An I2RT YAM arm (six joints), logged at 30 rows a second.
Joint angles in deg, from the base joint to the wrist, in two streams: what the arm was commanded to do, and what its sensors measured. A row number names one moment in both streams.
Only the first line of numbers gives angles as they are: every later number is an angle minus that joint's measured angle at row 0.
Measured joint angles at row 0:
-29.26 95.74 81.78 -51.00 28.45 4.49
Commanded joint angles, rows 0 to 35:
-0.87 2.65 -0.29 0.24 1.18 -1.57
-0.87 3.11 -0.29 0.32 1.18 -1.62
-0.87 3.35 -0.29 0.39 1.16 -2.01
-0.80 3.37 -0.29 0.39 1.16 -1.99
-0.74 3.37 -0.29 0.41 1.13 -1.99
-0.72 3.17 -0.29 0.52 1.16 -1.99
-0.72 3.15 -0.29 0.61 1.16 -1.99
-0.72 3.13 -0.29 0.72 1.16 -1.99
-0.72 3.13 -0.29 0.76 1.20 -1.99
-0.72 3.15 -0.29 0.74 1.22 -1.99
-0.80 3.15 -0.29 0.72 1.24 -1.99
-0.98 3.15 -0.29 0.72 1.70 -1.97
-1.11 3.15 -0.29 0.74 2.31 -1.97
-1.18 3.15 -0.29 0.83 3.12 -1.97
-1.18 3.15 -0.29 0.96 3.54 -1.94
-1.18 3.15 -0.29 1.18 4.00 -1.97
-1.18 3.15 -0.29 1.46 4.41 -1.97
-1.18 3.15 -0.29 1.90 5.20 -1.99
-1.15 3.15 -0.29 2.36 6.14 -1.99
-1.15 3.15 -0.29 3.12 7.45 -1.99
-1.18 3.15 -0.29 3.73 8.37 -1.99
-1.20 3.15 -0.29 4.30 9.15 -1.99
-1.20 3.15 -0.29 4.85 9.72 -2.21
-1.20 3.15 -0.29 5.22 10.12 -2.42
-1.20 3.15 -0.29 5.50 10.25 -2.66
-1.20 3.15 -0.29 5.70 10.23 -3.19
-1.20 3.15 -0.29 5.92 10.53 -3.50
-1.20 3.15 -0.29 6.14 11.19 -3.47
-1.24 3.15 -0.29 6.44 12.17 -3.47
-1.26 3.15 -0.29 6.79 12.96 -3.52
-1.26 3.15 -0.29 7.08 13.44 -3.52
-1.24 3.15 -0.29 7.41 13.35 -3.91
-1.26 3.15 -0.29 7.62 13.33 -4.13
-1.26 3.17 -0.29 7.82 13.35 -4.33
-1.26 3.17 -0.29 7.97 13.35 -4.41
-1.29 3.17 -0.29 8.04 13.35 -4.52
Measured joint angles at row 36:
-0.76 3.22 -0.05 7.47 10.60 -3.17
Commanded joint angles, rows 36 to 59:
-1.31 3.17 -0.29 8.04 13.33 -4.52
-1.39 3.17 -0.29 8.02 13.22 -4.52
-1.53 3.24 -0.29 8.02 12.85 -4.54
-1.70 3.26 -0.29 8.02 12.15 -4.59
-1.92 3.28 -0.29 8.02 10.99 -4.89
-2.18 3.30 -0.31 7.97 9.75 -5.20
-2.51 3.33 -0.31 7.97 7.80 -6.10
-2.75 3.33 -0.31 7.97 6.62 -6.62
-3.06 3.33 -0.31 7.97 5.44 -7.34
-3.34 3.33 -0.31 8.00 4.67 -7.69
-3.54 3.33 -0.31 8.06 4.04 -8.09
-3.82 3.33 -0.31 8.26 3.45 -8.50
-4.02 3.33 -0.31 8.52 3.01 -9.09
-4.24 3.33 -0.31 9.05 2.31 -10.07
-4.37 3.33 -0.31 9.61 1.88 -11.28
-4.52 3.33 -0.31 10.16 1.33 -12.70
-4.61 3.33 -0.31 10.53 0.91 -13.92
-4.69 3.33 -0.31 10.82 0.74 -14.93
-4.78 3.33 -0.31 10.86 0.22 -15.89
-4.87 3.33 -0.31 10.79 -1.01 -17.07
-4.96 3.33 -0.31 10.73 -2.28 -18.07
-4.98 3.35 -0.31 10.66 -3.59 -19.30
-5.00 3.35 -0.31 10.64 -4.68 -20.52
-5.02 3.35 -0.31 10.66 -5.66 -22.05
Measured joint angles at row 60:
-4.52 3.22 -0.05 10.38 -1.18 -16.22
